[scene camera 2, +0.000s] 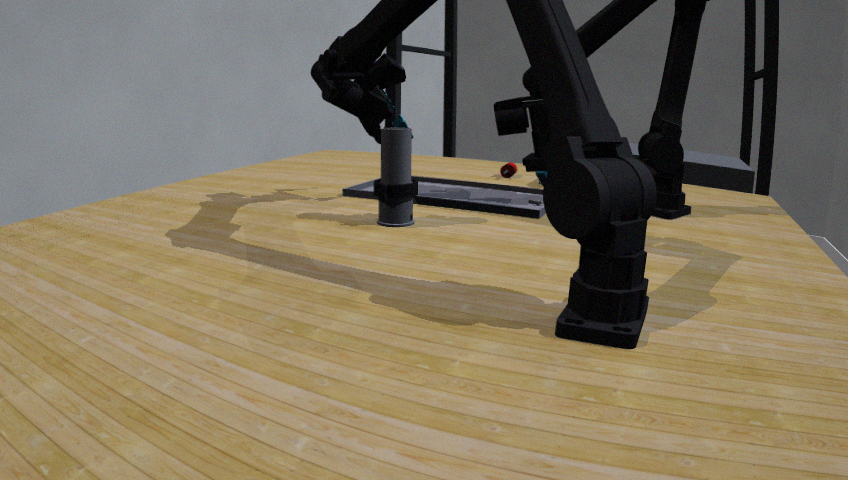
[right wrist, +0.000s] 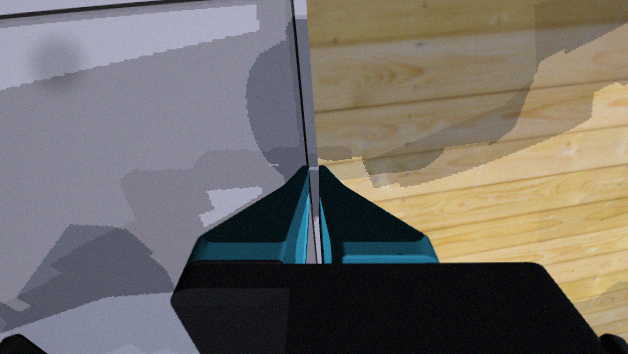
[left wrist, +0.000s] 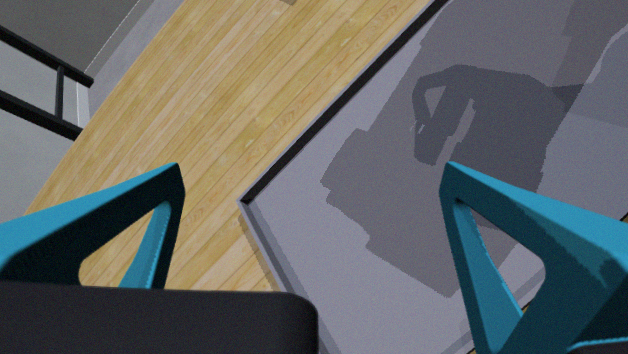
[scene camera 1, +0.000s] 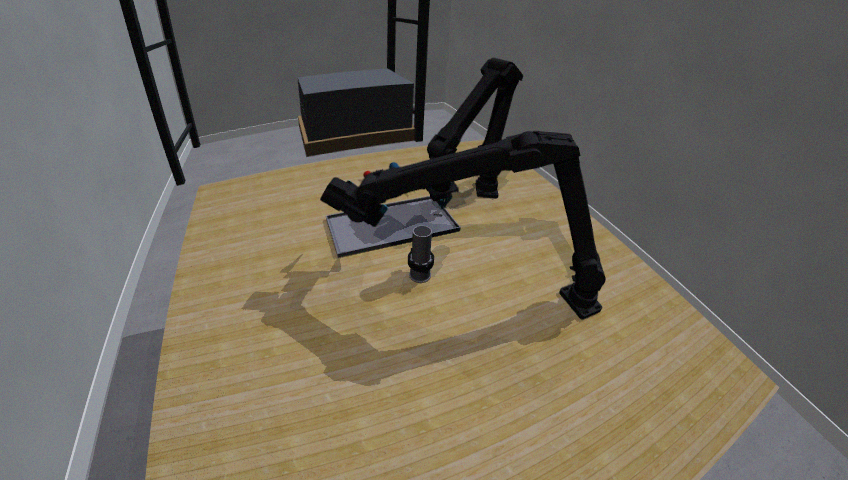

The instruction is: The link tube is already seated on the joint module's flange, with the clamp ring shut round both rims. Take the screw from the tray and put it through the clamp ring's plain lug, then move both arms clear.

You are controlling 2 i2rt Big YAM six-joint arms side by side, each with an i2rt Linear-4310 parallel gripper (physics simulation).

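Pixels of known places: left gripper, between the fingertips: (scene camera 2: 401, 124) (left wrist: 312, 177); right gripper, between the fingertips: (right wrist: 313, 176) (scene camera 1: 442, 207); left arm's base, origin of its link: (scene camera 2: 604, 321) (scene camera 1: 579, 301); right arm's base, origin of its link: (scene camera 2: 664, 212) (scene camera 1: 486, 190).
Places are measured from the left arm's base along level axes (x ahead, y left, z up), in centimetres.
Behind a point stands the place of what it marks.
The grey link tube (scene camera 1: 422, 240) @[x 41.3, y -24.0, z 14.9 cm] (scene camera 2: 396, 154) @[x 39.2, y -24.2, z 11.9 cm] stands upright on the joint module (scene camera 1: 420, 275) @[x 41.5, y -23.7, z 2.7 cm] (scene camera 2: 395, 212) @[x 39.1, y -23.9, z 2.4 cm]. The black clamp ring (scene camera 1: 420, 261) (scene camera 2: 395, 191) @[x 38.7, y -23.2, z 6.0 cm] goes round the joint; its plain lug cannot be made out. The small dark screw (scene camera 1: 437, 213) @[x 24.3, y -52.4, z 1.0 cm] (scene camera 2: 534, 202) @[x 24.0, y -52.3, z 0.8 cm] lies in the tray (scene camera 1: 374, 246) @[x 50.2, y -41.4, z 1.4 cm] (scene camera 2: 476, 207) @[x 32.3, y -42.0, z 0.7 cm] (left wrist: 340, 105) @[x 49.3, y -63.1, z 0.7 cm] (right wrist: 304, 90) @[x 20.9, y -60.7, z 1.6 cm], near one end; it does not show in the right wrist view. My right gripper (right wrist: 313, 176) @[x 20.6, y -56.5, z 0.5 cm] (scene camera 1: 443, 201) @[x 20.6, y -56.5, z 0.5 cm] is shut with no screw visible between its fingertips, above the tray's edge. My left gripper (left wrist: 312, 177) @[x 51.6, y -47.7, z 15.0 cm] is open and empty above the tray's other end.
A red part (scene camera 1: 367, 173) @[x 41.8, y -86.6, z 3.1 cm] (scene camera 2: 508, 170) @[x 40.3, y -83.0, z 2.0 cm] and a blue part (scene camera 1: 393, 165) @[x 29.7, y -89.0, z 3.9 cm] lie behind the tray. My left arm's base (scene camera 1: 580, 300) @[x 3.5, y 2.2, z 4.1 cm] (scene camera 2: 601, 330) @[x -0.6, y 6.0, z 1.5 cm] stands at the right, with that arm stretching over the tray. My right arm's base (scene camera 1: 486, 190) @[x -0.6, y -61.2, z 2.2 cm] is farther back. A dark box (scene camera 1: 357, 110) stands beyond the table.
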